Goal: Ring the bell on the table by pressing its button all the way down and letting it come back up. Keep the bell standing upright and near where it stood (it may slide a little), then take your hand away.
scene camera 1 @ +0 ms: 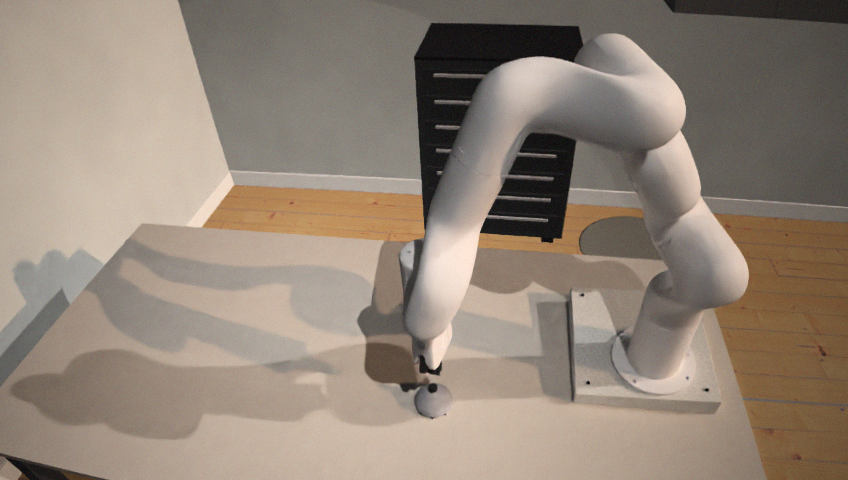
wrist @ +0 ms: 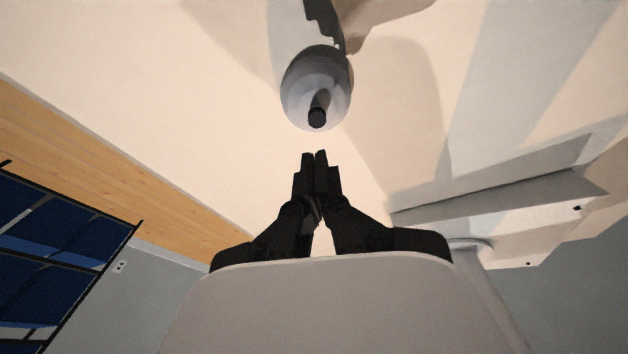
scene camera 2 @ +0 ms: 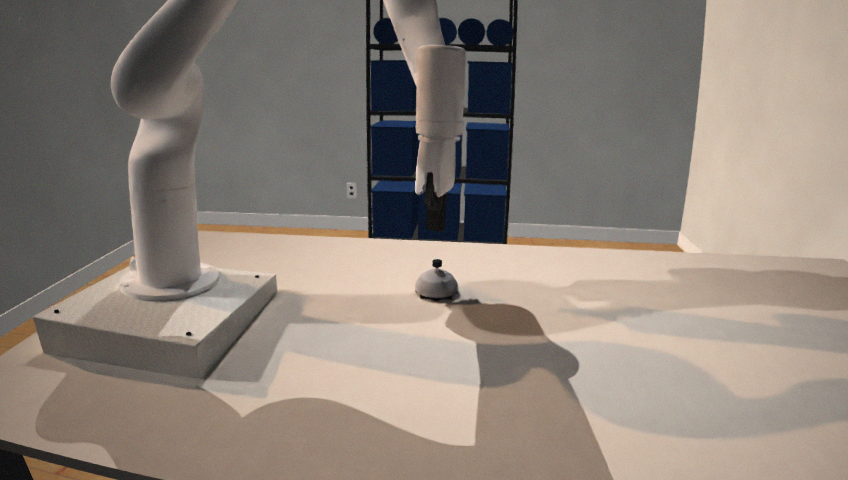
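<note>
The bell is a grey dome [scene camera 1: 433, 402] [scene camera 2: 436, 284] [wrist: 305, 87] that stands upright on the table [scene camera 1: 267, 440] [scene camera 2: 357, 261] [wrist: 225, 115]. Its black button [scene camera 1: 432, 387] [scene camera 2: 437, 262] [wrist: 317, 117] stands up above the dome on a short stem. My gripper [scene camera 1: 430, 371] [scene camera 2: 436, 229] [wrist: 317, 166] is shut with its black fingertips together and nothing between them. It points down above the bell, apart from the button, with a visible gap between fingertips and button in the scene camera 2 view.
The arm's base plate [scene camera 1: 586, 356] [scene camera 2: 119, 333] sits on the table to one side of the bell. A black drawer cabinet [scene camera 1: 505, 41] stands on the floor behind the table. A shelf rack [scene camera 2: 438, 114] with blue boxes stands beyond the table's far edge in the scene camera 2 view.
</note>
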